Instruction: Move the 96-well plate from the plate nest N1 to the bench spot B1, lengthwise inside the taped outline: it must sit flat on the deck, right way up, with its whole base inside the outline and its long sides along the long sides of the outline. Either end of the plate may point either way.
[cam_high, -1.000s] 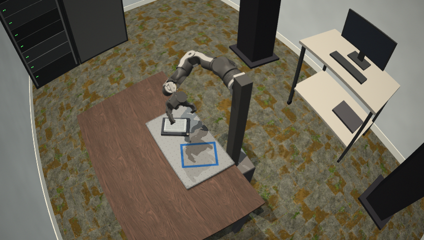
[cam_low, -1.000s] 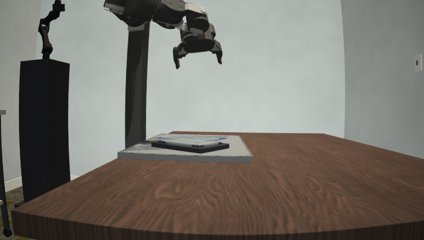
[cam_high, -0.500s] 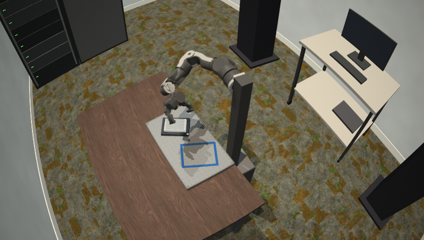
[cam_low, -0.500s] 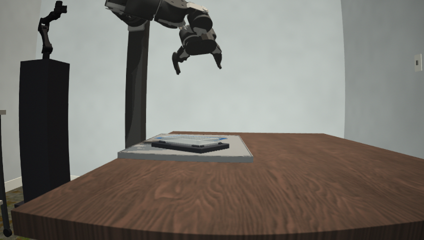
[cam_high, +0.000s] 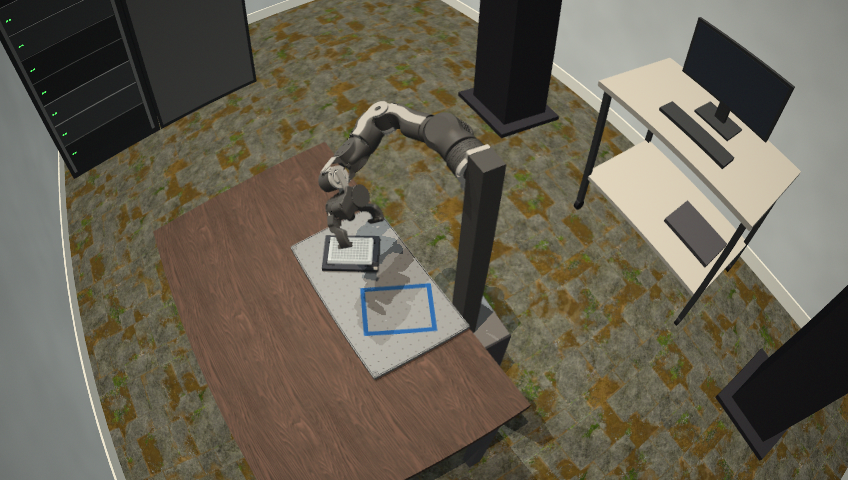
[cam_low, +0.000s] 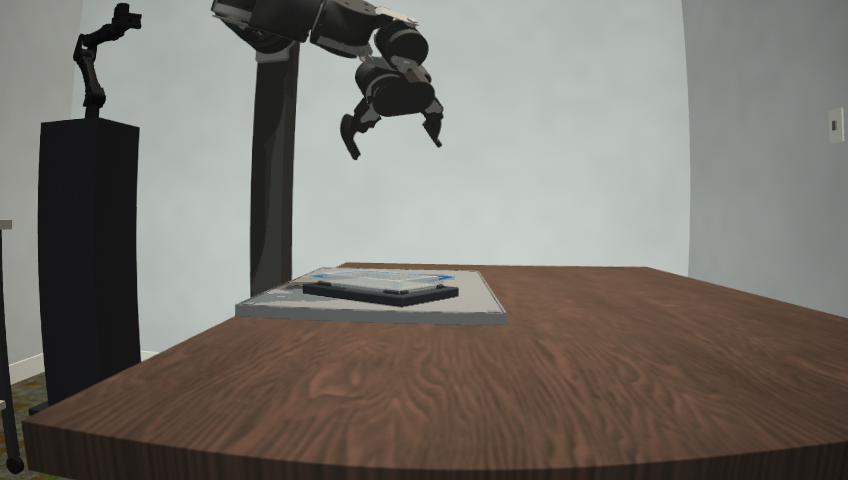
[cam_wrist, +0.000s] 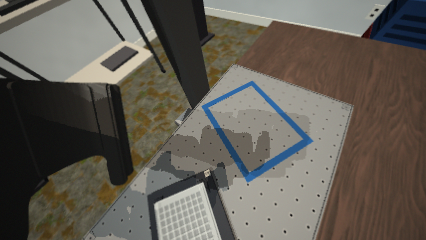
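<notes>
My hand is 190 mm above the 96-well plate and 100 mm to the left of it. From my hand the other things lie so: black plate nest N1: 200 mm below, 100 mm to the right.
</notes>
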